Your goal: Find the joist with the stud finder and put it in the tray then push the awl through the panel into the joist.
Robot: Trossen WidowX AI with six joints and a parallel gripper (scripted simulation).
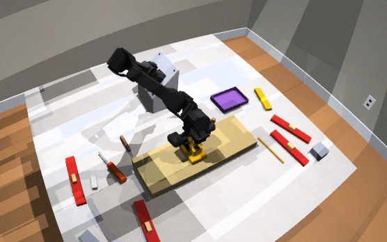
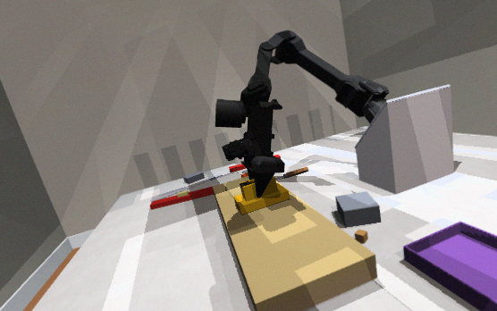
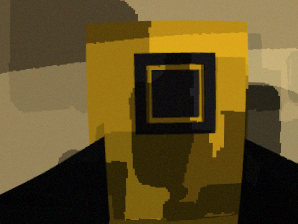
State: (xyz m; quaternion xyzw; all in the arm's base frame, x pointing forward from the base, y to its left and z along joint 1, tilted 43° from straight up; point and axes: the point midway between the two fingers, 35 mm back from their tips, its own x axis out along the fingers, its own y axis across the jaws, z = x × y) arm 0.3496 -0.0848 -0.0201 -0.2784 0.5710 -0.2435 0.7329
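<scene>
Right now the purple tray is 190 mm behind my gripper tip, 370 mm to the left of it and 50 mm below it. Also, from my gripper tip: yellow stud finder (10 mm ahead, 20 mm above); small brown cube (120 mm behind, 210 mm to the left, 60 mm below); awl (180 mm behind, 210 mm to the right, 60 mm below).
</scene>
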